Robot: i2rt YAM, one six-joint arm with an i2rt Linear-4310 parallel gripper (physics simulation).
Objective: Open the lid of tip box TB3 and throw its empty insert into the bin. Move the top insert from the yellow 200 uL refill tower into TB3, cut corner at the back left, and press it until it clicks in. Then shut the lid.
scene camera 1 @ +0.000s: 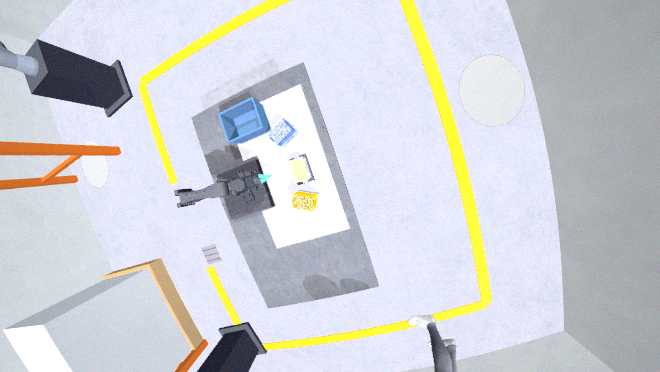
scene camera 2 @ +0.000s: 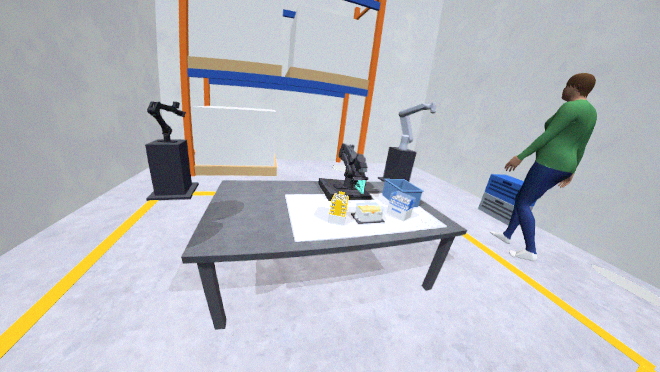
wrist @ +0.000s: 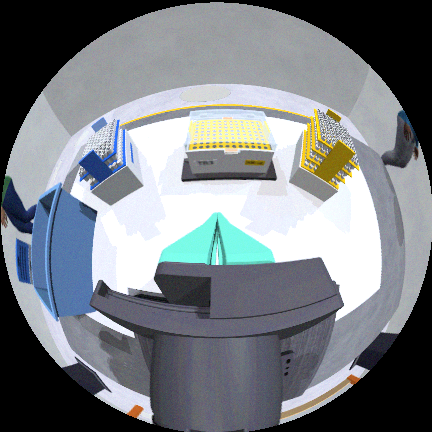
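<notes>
Tip box TB3 (scene camera 1: pixel 300 170) (scene camera 2: pixel 369 213) (wrist: pixel 230 162) stands on a dark base at the middle of the white mat. Its clear lid is shut over a yellow insert (wrist: pixel 227 134) with empty holes. The yellow refill tower (scene camera 1: pixel 304 201) (scene camera 2: pixel 339 206) (wrist: pixel 336 162) stands to the right of TB3 in the wrist view, with stacked yellow inserts full of tips. The blue bin (scene camera 1: pixel 252 134) (scene camera 2: pixel 406 194) (wrist: pixel 75 250) is at the left in the wrist view. My gripper (scene camera 1: pixel 270 176) (scene camera 2: pixel 361 192) (wrist: pixel 216 218) is shut and empty, its teal fingertips together, on the robot's side of TB3 and apart from it.
A blue refill tower (scene camera 1: pixel 283 132) (scene camera 2: pixel 401 207) (wrist: pixel 117 187) stands between the bin and TB3. The white mat (scene camera 1: pixel 290 237) (scene camera 2: pixel 310 230) lies on the dark grey table (scene camera 1: pixel 280 285) (scene camera 2: pixel 235 220). A person (scene camera 2: pixel 570 130) stands on the floor beyond the table.
</notes>
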